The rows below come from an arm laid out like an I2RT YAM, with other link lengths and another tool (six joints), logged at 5 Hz.
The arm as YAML. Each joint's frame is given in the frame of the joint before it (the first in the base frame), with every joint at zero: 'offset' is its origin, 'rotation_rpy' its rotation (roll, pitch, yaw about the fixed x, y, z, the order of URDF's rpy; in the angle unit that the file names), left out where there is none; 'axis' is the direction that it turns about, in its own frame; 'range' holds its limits. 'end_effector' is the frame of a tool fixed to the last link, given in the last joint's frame.
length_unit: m
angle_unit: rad
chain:
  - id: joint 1
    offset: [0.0, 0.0, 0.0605]
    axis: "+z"
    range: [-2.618, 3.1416]
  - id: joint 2
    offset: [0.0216, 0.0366, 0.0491]
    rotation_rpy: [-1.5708, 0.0, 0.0]
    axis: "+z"
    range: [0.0, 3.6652]
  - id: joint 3
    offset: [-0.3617, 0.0, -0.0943]
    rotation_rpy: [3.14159, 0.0, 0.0]
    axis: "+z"
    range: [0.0, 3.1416]
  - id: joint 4
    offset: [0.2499, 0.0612, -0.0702]
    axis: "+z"
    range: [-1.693, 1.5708]
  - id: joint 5
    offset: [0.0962, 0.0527, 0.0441]
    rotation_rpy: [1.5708, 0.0, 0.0]
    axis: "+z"
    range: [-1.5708, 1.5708]
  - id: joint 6
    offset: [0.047, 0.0, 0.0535]
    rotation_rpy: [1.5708, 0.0, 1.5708]
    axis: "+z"
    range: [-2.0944, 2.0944]
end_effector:
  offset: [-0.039, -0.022, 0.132]
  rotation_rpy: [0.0, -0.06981, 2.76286]
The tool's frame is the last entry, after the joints.
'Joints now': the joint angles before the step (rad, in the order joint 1, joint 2, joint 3, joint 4, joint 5, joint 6). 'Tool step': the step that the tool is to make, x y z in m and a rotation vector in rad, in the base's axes. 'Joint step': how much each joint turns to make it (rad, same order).
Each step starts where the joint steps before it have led.
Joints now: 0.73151, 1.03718, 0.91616, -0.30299, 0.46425, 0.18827
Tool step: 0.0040, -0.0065, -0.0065, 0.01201, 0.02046, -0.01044
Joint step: -0.03755, 0.00286, -0.01129, 0.00215, -0.03401, 0.01011
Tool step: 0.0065, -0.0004, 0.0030, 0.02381, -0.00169, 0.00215
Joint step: -0.03042, 0.01284, 0.00202, 0.02605, -0.03689, 0.00258
